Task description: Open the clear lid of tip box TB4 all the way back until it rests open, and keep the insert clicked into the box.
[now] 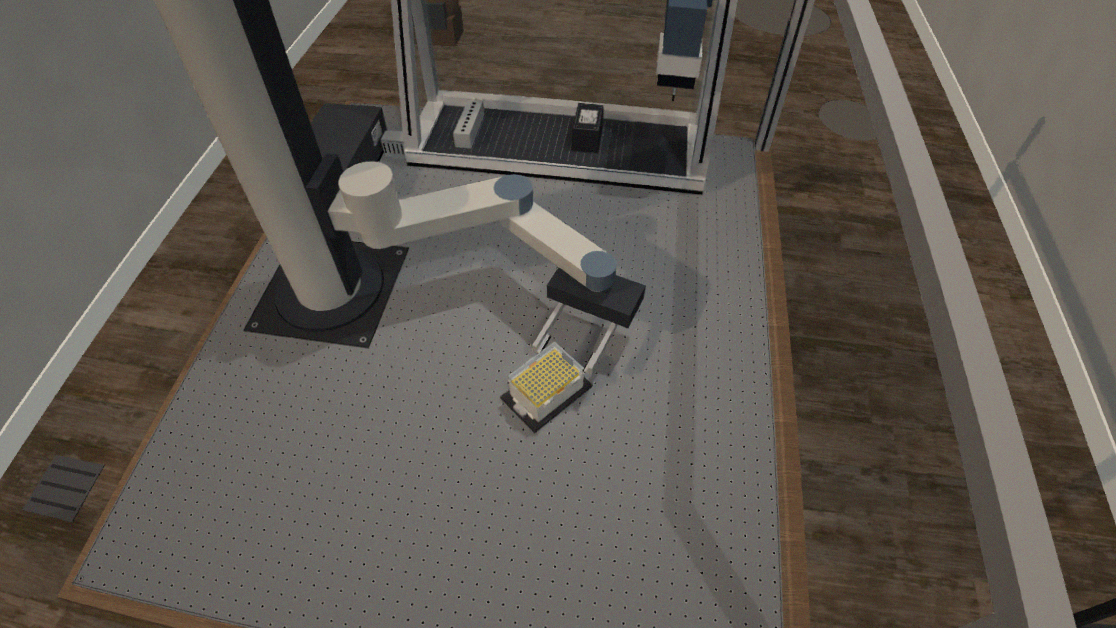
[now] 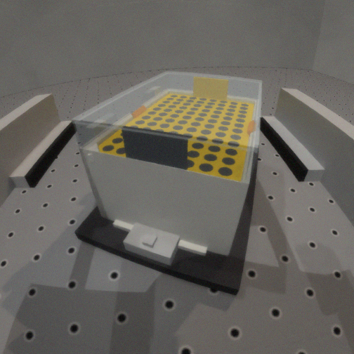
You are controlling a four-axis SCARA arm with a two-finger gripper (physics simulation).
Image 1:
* gripper: 561, 359
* clear lid: 543, 376
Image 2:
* gripper: 165, 105
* clear lid: 206, 123
